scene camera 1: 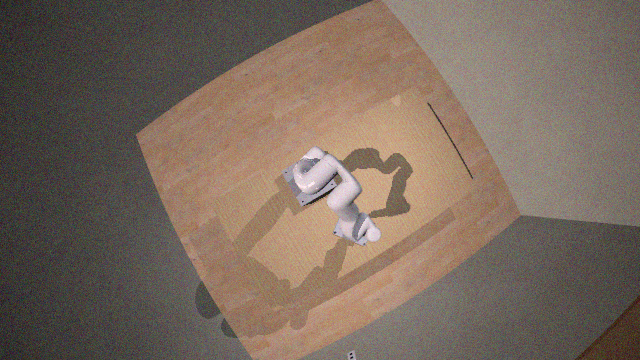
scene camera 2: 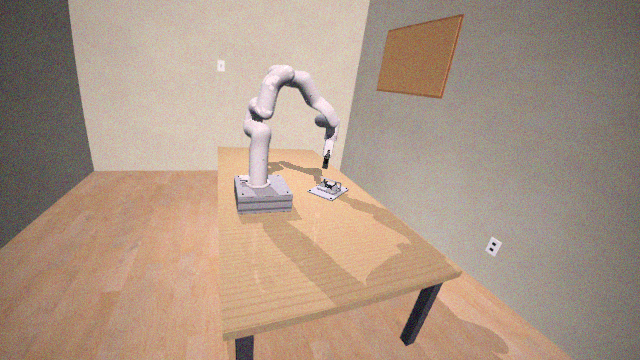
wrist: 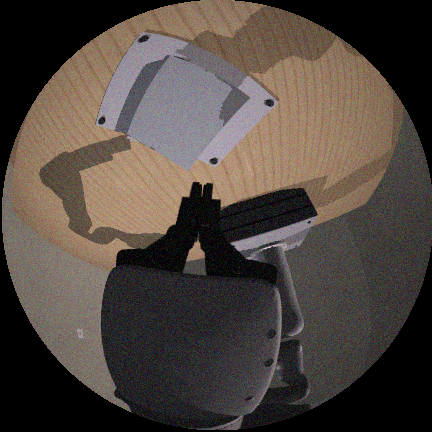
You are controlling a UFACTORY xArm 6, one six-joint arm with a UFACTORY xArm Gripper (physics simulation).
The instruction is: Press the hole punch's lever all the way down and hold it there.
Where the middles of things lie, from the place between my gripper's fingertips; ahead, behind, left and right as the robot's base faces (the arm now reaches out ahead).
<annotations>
Now: the hole punch [wrist: 185,105] 100 mm below my hand, 50 mm ahead of it and 10 mm to the left of it.
</annotations>
